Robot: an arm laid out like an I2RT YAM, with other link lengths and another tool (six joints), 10 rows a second.
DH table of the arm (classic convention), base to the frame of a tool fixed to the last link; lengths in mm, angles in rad. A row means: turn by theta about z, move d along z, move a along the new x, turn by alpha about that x. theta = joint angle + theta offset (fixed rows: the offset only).
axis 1: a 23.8; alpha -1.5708; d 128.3; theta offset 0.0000
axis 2: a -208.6; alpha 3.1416; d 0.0; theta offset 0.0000
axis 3: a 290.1; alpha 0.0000; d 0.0; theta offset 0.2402
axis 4: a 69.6; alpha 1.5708; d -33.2; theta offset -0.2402
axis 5: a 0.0; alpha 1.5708; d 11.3; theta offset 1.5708
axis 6: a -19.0; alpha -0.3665; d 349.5; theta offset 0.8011
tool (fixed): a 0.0; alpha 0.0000; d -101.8; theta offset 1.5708
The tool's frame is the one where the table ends.
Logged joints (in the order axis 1, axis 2, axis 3, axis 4, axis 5, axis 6), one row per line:
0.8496 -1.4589 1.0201 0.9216 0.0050 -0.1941
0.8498 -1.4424 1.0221 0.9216 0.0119 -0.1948
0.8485 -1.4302 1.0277 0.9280 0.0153 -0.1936
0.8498 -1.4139 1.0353 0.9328 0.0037 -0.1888
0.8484 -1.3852 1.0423 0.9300 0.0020 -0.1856
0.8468 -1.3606 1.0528 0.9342 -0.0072 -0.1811
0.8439 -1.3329 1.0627 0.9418 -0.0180 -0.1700
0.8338 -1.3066 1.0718 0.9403 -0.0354 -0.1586
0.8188 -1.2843 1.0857 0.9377 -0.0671 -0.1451
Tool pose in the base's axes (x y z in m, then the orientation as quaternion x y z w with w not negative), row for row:
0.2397 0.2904 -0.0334 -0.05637 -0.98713 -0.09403 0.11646
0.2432 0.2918 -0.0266 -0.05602 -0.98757 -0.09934 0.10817
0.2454 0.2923 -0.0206 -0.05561 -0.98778 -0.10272 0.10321
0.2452 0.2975 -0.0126 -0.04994 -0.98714 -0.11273 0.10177
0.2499 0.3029 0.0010 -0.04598 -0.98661 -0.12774 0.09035
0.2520 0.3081 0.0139 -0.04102 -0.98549 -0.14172 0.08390
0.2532 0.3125 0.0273 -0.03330 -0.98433 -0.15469 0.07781
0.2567 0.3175 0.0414 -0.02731 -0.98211 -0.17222 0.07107
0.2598 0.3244 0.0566 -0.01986 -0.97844 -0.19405 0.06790
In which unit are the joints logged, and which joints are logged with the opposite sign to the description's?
The joints are logged in radians. Opposite sign: axis 2, axis 4, axis 6.
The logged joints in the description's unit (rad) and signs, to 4 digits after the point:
0.8496 1.4589 1.0201 -0.9216 0.0050 0.1941
0.8498 1.4424 1.0221 -0.9216 0.0119 0.1948
0.8485 1.4302 1.0277 -0.9280 0.0153 0.1936
0.8498 1.4139 1.0353 -0.9328 0.0037 0.1888
0.8484 1.3852 1.0423 -0.9300 0.0020 0.1856
0.8468 1.3606 1.0528 -0.9342 -0.0072 0.1811
0.8439 1.3329 1.0627 -0.9418 -0.0180 0.1700
0.8338 1.3066 1.0718 -0.9403 -0.0354 0.1586
0.8188 1.2843 1.0857 -0.9377 -0.0671 0.1451

